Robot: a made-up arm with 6 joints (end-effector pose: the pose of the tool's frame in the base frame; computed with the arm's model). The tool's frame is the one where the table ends. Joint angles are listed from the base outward.
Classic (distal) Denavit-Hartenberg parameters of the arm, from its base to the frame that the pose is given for. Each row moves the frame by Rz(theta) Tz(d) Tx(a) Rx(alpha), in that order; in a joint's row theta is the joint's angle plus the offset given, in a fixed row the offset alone. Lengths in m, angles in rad.
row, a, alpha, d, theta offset
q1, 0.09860, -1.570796, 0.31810, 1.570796
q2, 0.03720, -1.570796, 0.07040, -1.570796
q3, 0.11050, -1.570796, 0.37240, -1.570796
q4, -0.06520, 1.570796, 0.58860, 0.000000
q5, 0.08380, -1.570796, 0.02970, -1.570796
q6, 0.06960, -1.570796, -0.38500, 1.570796
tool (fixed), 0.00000, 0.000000, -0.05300, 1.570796
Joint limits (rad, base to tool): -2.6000..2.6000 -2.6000..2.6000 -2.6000..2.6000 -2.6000..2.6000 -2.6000..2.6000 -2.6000..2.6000
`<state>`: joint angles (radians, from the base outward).
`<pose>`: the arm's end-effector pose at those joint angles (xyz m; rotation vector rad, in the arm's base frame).
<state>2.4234 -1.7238 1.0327 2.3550 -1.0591 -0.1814</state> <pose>0.1526 0.8981 0.8553 -1.4238 -1.5061 0.7057</pose>
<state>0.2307 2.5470 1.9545 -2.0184 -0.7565 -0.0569</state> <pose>0.6981 0.3121 0.2684 1.5440 0.3997 0.9489</pose>
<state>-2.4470 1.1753 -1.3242 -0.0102 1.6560 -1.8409</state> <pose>0.3662 0.0799 -0.1632 0.3444 -0.8680 -2.6575</pose>
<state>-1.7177 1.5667 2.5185 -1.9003 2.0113 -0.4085</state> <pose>-0.1070 -0.1312 -0.2900 0.6026 0.6100 0.4298</pose>
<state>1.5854 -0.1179 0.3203 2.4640 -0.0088 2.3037</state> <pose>-0.6263 -0.3518 1.1413 -1.3652 2.2793 -1.4155</pose>
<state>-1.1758 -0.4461 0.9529 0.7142 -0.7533 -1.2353</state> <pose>0.8161 -0.3539 0.8954 2.0281 -0.8336 -0.2206</pose>
